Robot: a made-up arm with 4 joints. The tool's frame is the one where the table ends. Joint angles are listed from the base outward.
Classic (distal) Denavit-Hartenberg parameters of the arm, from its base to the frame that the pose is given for. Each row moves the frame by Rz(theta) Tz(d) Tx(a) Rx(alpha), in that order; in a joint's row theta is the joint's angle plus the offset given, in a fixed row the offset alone. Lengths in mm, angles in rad.
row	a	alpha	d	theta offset
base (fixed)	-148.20	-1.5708	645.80	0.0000
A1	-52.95	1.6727	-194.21	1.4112
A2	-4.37	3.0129	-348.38	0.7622
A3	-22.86	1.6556	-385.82	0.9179
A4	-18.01	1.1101	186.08	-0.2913
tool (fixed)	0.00	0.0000	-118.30	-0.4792
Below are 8 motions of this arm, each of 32 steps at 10 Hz.
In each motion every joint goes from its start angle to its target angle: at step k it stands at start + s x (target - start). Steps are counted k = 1, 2, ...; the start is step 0. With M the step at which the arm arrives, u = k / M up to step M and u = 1 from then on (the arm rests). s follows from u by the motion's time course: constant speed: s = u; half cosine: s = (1 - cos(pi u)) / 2; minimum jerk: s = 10 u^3 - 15 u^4 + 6 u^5.
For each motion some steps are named. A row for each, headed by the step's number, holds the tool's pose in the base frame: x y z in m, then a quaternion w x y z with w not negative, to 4 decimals.
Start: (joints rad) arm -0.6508 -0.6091 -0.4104 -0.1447
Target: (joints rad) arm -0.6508 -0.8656 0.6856 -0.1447
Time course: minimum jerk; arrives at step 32
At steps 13, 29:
13: -0.1527 -0.0564 0.5749 0.7490 -0.4336 0.0969 -0.4915
29: -0.1228 -0.1740 0.5470 0.3908 -0.5839 0.0749 -0.7077

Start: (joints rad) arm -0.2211 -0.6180 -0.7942 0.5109
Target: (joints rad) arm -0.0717 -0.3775 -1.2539 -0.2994
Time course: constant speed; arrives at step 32
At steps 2, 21, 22, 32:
2: -0.2473 -0.0144 0.7472 0.7833 -0.2774 0.5554 -0.0312
21: -0.2460 -0.0313 0.7633 0.9139 -0.1085 0.3901 0.0291
22: -0.2453 -0.0318 0.7644 0.9186 -0.0973 0.3817 0.0302
32: -0.2343 -0.0349 0.7779 0.9526 0.0242 0.3020 0.0285

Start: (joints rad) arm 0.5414 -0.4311 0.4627 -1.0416
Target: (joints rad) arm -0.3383 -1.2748 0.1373 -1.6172
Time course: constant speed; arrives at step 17
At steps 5, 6, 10, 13, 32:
5: -0.1324 -0.1768 0.5489 0.6534 -0.7278 -0.1317 -0.1612
6: -0.1247 -0.1819 0.5483 0.6411 -0.7301 -0.1656 -0.1688
10: -0.0937 -0.2019 0.5527 0.5778 -0.7365 -0.2916 -0.1965
13: -0.0716 -0.2163 0.5633 0.5173 -0.7393 -0.3741 -0.2143
32: -0.0467 -0.2346 0.5859 0.4230 -0.7412 -0.4656 -0.2341

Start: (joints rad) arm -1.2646 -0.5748 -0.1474 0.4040
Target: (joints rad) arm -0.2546 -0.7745 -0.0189 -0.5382
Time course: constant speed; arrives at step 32
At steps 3, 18, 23, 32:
3: -0.1785 -0.0112 0.5942 0.8313 -0.2506 0.1098 -0.4838
18: -0.1533 -0.0519 0.5773 0.7608 -0.4146 0.0891 -0.4913
23: -0.1498 -0.0681 0.5700 0.7400 -0.4736 0.0754 -0.4717
32: -0.1485 -0.0986 0.5578 0.7090 -0.5746 0.0440 -0.4064

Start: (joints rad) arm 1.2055 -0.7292 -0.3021 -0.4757
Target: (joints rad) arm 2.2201 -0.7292 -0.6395 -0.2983
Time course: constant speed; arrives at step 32
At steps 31, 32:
31: -0.1243 -0.0197 0.6901 0.1078 -0.3614 0.8932 0.2450
32: -0.1211 -0.0190 0.6887 0.0911 -0.3530 0.8974 0.2484

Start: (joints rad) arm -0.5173 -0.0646 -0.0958 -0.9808
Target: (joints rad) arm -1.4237 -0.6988 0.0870 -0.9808
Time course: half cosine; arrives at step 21
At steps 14, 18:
14: -0.0697 -0.0993 0.6337 0.6032 -0.2821 -0.5009 -0.5529
18: -0.0568 -0.1223 0.6461 0.5093 -0.2797 -0.5309 -0.6169

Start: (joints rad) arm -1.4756 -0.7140 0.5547 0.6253
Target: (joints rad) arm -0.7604 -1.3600 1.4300 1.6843
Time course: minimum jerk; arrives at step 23
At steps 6, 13, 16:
6: -0.0624 -0.0688 0.6051 0.5339 -0.0542 0.2763 -0.7973
13: -0.0175 -0.1633 0.5933 0.1678 0.0894 0.4390 -0.8781
16: -0.0170 -0.2167 0.5924 0.0298 0.1664 0.4059 -0.8981

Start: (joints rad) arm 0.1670 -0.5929 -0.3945 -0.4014
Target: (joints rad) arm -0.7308 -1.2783 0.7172 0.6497
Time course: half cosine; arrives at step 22
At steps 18, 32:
18: -0.1005 -0.1498 0.5252 0.2347 -0.3996 0.3368 -0.8197
32: -0.0862 -0.1660 0.5281 0.1825 -0.3336 0.3361 -0.8616

